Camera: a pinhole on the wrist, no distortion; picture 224 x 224 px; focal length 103.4 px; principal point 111.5 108.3 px. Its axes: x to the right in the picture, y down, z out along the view. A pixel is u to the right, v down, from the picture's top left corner.
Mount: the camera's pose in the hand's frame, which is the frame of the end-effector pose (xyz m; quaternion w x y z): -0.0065 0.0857 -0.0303 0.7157 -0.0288 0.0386 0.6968
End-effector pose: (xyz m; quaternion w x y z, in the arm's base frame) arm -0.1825 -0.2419 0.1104 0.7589 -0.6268 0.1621 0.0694
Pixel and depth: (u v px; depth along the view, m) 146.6 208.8 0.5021
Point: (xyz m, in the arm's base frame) -0.6593 0.3174 0.0514
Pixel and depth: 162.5 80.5 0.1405
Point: -0.1847 -0.1114 -0.0399
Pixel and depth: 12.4 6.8 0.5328
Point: 0.5021 0.1571 0.3865
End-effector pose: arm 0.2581 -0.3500 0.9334 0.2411 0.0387 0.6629 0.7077
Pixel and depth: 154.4 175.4 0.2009
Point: 0.3797 -0.2523 1.1706
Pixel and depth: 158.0 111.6 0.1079
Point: 0.2496 -0.2868 1.0820
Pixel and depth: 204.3 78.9 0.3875
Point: 0.1388 -0.0106 1.3854
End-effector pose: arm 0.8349 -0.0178 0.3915 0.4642 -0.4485 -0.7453 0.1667
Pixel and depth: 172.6 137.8 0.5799
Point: 0.6760 0.2056 -0.2806
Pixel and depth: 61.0 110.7 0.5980
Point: 0.2631 -0.0139 0.1750
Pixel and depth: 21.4 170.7 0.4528
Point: 0.3620 -0.3124 0.1715
